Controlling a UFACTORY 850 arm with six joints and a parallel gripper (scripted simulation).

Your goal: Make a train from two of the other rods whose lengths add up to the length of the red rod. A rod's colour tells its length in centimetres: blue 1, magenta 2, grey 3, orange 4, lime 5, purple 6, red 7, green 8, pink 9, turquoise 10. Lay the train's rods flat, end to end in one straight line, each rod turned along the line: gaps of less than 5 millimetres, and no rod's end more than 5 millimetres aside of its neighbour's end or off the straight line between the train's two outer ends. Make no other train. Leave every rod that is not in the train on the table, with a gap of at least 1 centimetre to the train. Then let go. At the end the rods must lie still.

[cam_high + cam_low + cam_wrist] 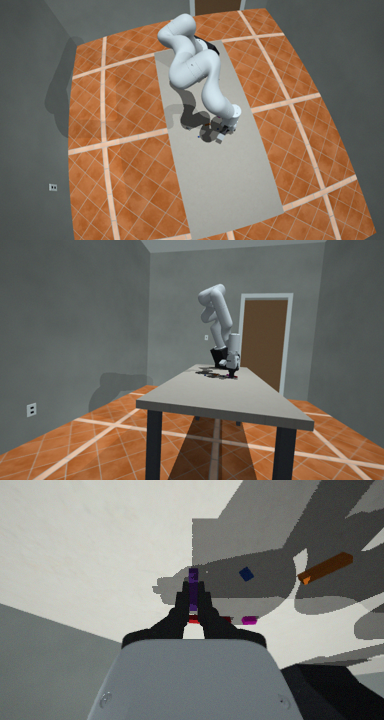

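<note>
Right now my hand is 90 mm past the orange rod, 110 mm to the left of it and 20 mm above it. From my hand the other things lie so: red rod: 60 mm behind, 30 mm to the left, 20 mm below; then magenta rod: 120 mm behind, 10 mm to the right, 20 mm below; then purple rod: 20 mm below.
</note>
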